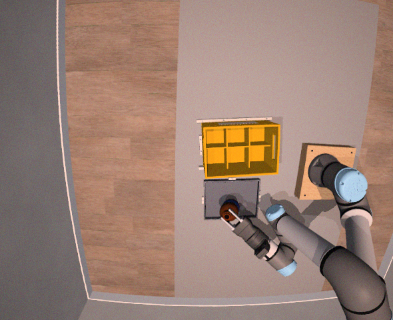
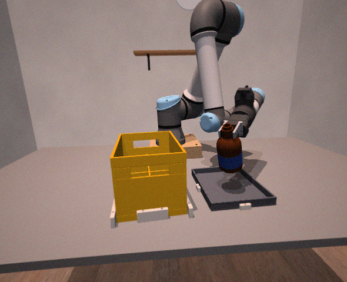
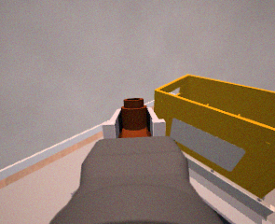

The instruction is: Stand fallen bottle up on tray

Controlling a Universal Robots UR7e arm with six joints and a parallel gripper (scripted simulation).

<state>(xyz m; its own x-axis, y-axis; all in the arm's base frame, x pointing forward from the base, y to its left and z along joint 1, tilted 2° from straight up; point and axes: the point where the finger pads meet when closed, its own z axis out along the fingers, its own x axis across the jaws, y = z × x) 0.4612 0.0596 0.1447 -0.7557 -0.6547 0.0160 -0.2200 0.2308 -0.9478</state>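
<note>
The brown bottle lies 10 mm behind my hand, 10 mm to the left of it and 50 mm below it. From my hand the other things lie so: yellow crate: 80 mm behind, 230 mm to the right, 120 mm below; dark grey tray: 40 mm behind, 30 mm to the left, 190 mm below.
</note>
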